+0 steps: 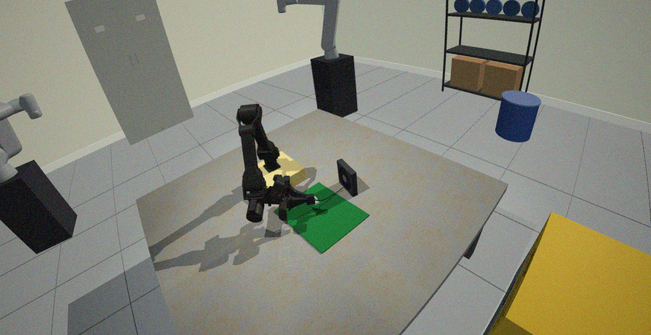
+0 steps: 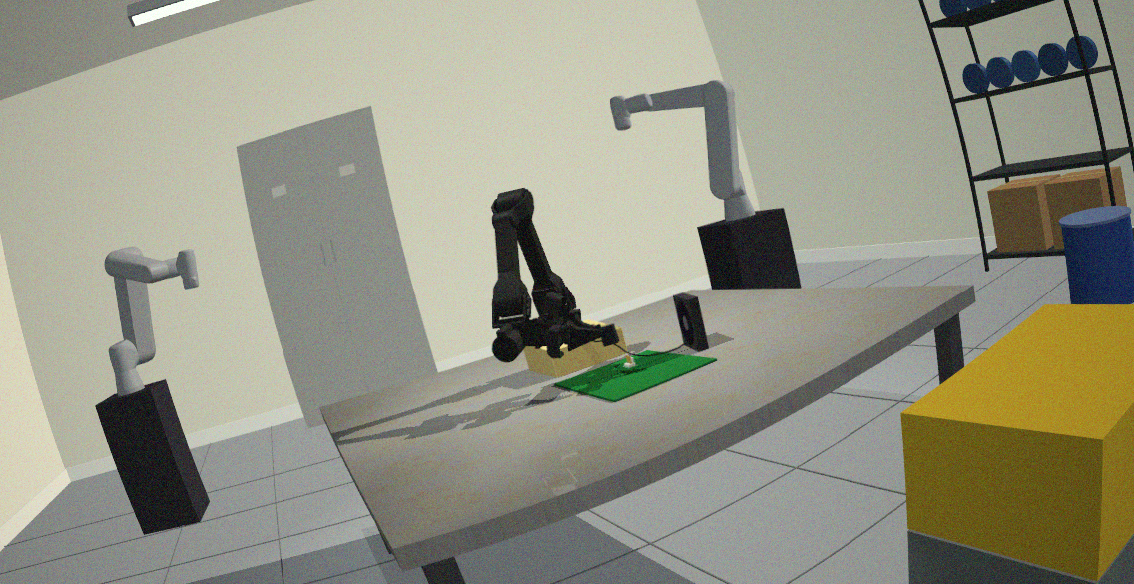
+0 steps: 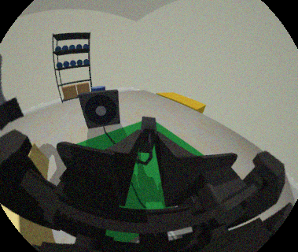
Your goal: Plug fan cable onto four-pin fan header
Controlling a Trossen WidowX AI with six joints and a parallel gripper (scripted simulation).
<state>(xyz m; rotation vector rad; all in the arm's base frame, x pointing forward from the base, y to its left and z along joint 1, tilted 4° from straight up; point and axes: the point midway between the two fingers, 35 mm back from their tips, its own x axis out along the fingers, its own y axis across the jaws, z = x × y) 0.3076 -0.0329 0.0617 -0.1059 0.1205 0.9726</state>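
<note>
Now: gripper tip 12 cm above the green board and 4 cm to the right of it. The rest, counted from my gripper tip: black fan (20 cm to the left, 5 cm below, 4 cm behind); then dark plug (1 cm below); then four-pin fan header (11 cm below, 7 cm behind, 6 cm to the left).
</note>
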